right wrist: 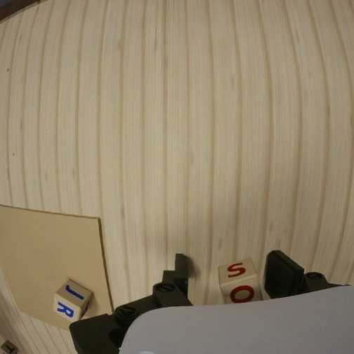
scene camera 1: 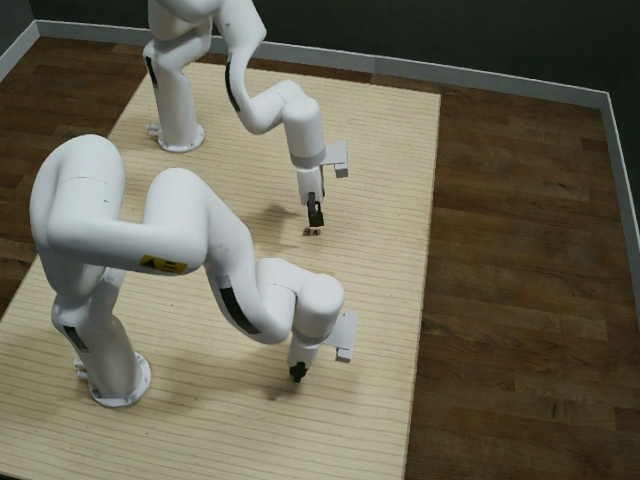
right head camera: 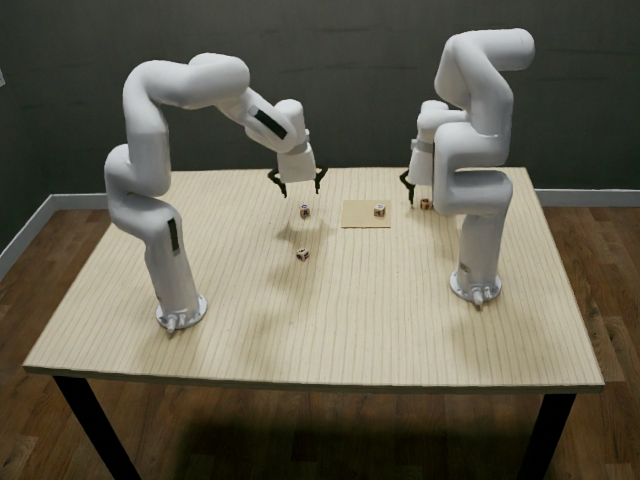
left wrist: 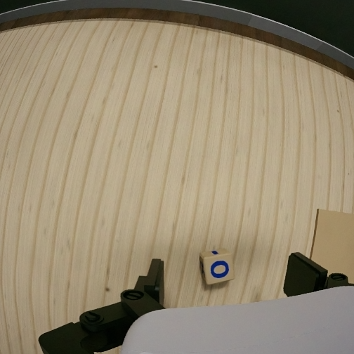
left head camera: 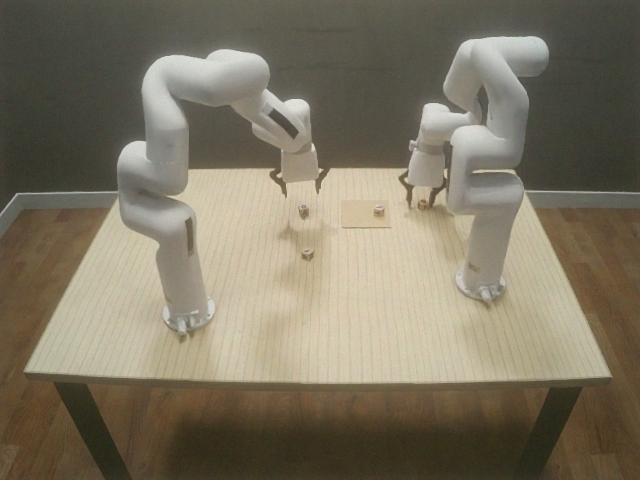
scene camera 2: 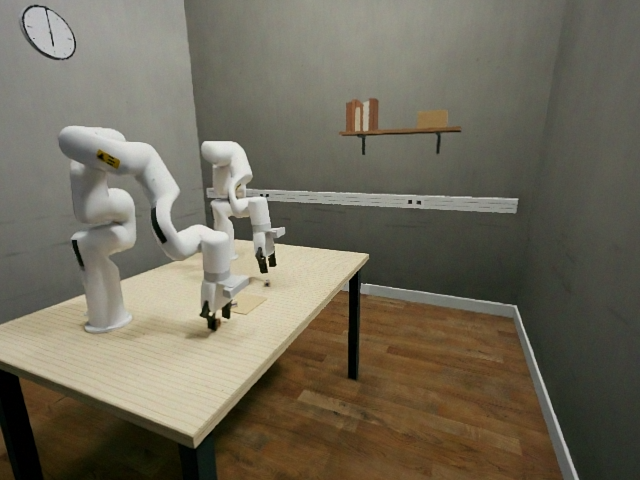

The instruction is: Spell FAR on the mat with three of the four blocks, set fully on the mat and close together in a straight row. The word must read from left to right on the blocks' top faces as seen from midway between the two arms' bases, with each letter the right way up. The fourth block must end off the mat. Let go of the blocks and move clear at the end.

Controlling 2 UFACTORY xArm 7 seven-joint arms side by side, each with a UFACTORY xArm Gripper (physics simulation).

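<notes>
The tan mat [left head camera: 356, 219] [right head camera: 356, 219] [scene camera 2: 252, 303] [left wrist: 334, 240] [right wrist: 45, 240] holds a block [left head camera: 378, 209] [right head camera: 379, 210] [right wrist: 73, 300] at its right, a sideways R on top. My left gripper [left head camera: 301, 193] [right head camera: 301, 194] [scene camera 1: 316, 222] [scene camera 2: 268, 267] [left wrist: 228, 278] is open above a blue-lettered block [left head camera: 303, 210] [right head camera: 305, 210] [scene camera 1: 314, 231] [scene camera 2: 266, 283] [left wrist: 217, 267] topped O, left of the mat. My right gripper [left head camera: 421, 206] [scene camera 2: 219, 322] [right wrist: 227, 272] is open, low around a red-lettered block [left head camera: 422, 205] [right head camera: 425, 204] [right wrist: 241, 287] topped O. Another block [left head camera: 307, 253] [right head camera: 302, 254] lies nearer the bases, its letters unclear.
The wooden table [left head camera: 330, 330] [right head camera: 330, 330] carries both arms, their bases at its left and right. In the right wrist view the mat's right edge lies left of my right gripper. My left arm reaches above the table left of the mat.
</notes>
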